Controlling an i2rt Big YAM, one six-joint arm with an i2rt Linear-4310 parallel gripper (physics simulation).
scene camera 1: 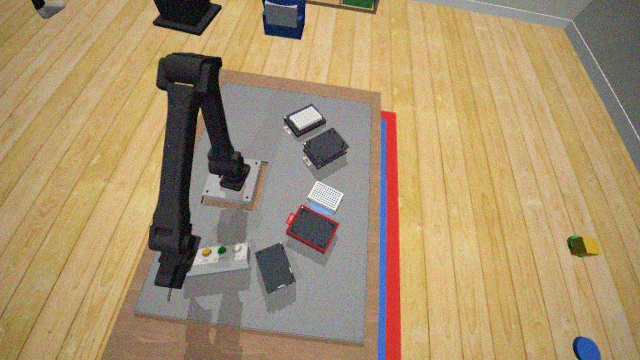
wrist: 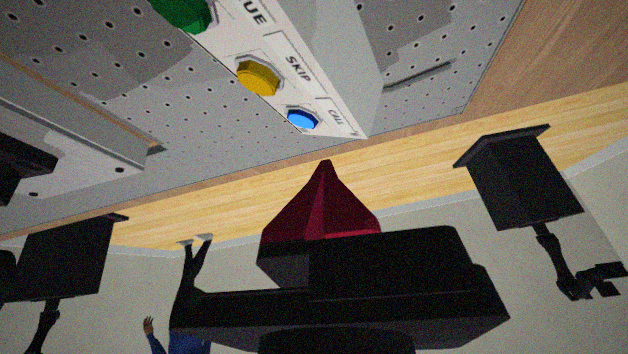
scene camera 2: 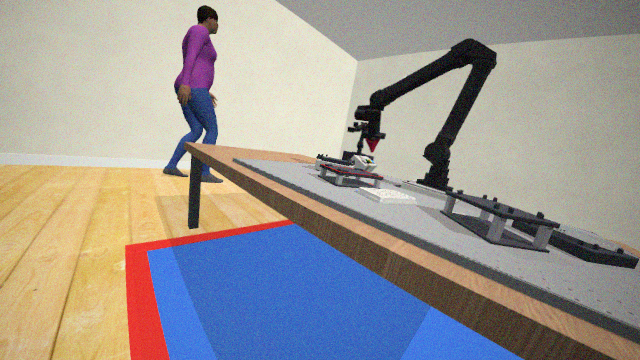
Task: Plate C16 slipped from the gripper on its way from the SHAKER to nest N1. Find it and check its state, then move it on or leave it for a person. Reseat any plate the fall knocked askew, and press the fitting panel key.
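Note:
My gripper is shut and empty, beyond the CALL end of the white key panel, apart from its keys. The wrist view shows the blue CALL key, yellow SKIP key and a green key. In scene camera 1 the arm hides the fingers and the blue key. A white well plate lies on the grey mat, with a light-blue patch beside it, next to the red-edged stand. Another white plate sits on a black base. No label is readable.
A black raised stand is near the second plate. A dark grey tray lies beside the panel. A cable leaves the panel. A person in purple stands beyond the table. A blue, red-bordered floor area lies alongside.

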